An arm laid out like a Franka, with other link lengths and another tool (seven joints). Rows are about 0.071 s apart.
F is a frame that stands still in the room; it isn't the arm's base.
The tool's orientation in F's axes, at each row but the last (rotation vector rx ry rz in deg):
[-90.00, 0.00, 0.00]
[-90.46, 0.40, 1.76]
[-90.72, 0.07, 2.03]
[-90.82, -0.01, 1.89]
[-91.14, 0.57, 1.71]
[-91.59, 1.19, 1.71]
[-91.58, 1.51, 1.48]
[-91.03, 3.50, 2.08]
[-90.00, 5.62, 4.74]
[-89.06, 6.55, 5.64]
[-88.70, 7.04, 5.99]
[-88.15, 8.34, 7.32]
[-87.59, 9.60, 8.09]
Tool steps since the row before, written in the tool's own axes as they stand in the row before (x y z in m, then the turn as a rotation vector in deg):
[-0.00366, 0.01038, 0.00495, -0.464, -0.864, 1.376]
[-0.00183, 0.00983, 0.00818, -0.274, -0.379, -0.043]
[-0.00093, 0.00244, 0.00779, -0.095, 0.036, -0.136]
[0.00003, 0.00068, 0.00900, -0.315, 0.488, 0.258]
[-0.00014, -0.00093, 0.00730, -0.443, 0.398, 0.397]
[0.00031, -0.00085, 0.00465, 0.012, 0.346, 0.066]
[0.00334, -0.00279, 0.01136, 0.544, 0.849, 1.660]
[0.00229, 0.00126, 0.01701, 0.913, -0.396, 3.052]
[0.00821, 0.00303, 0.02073, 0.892, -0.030, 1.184]
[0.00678, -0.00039, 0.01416, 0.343, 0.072, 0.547]
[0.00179, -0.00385, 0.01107, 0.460, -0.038, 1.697]
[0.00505, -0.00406, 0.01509, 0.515, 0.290, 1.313]
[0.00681, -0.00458, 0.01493, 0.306, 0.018, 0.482]
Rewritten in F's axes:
[-0.00366, 0.00495, -0.01038, -0.464, 1.376, 0.864]
[-0.00219, 0.00807, -0.00985, -0.264, -0.044, 0.386]
[-0.00116, 0.00774, -0.00251, -0.093, -0.138, -0.032]
[-0.00018, 0.00899, -0.00081, -0.330, 0.244, -0.485]
[-0.00021, 0.00731, 0.00079, -0.458, 0.383, -0.394]
[0.00031, 0.00467, 0.00071, 0.001, 0.056, -0.348]
[0.00343, 0.01143, 0.00236, 0.515, 1.635, -0.912]
[0.00247, 0.01694, -0.00172, 0.982, 3.043, 0.281]
[0.00801, 0.02064, -0.00400, 0.901, 1.175, -0.076]
[0.00693, 0.01409, -0.00035, 0.336, 0.545, -0.111]
[0.00247, 0.01097, 0.00376, 0.483, 1.691, 0.003]
[0.00589, 0.01492, 0.00352, 0.475, 1.316, -0.340]
[0.00788, 0.01465, 0.00367, 0.306, 0.478, -0.061]

